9 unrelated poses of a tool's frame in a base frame.
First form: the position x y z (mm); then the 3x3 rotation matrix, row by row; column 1 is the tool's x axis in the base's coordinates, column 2 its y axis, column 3 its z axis. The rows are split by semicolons.
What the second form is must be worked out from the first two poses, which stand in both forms.
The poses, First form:
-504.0 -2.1 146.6; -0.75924 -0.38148 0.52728; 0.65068 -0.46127 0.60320; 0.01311 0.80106 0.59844
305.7 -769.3 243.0; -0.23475 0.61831 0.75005; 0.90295 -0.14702 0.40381; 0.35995 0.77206 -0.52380
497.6 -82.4 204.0; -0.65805 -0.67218 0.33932; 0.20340 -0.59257 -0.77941; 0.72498 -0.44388 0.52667
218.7 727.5 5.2; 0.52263 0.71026 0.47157; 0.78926 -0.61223 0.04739; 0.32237 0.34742 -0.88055
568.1 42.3 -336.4; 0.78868 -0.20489 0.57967; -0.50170 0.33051 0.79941; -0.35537 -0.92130 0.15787
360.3 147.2 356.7; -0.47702 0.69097 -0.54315; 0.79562 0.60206 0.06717; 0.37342 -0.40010 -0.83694
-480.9 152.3 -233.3; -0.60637 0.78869 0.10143; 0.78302 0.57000 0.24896; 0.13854 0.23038 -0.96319
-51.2 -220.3 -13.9; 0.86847 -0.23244 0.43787; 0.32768 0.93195 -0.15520; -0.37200 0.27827 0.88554
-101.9 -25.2 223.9; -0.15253 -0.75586 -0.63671; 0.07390 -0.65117 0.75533; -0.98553 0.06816 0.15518
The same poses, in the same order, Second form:
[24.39 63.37 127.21 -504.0 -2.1 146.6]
[98.43 104.27 76.08 305.7 -769.3 243.0]
[49.49 -56.88 129.14 497.6 -82.4 204.0]
[148.23 73.71 39.03 218.7 727.5 5.2]
[-71.27 38.73 -12.29 568.1 42.3 -336.4]
[-67.27 -131.94 15.06 360.3 147.2 356.7]
[-79.30 -158.41 -24.19 -480.9 152.3 -233.3]
[13.11 24.50 16.94 -51.2 -220.3 -13.9]
[-88.30 44.82 106.62 -101.9 -25.2 223.9]

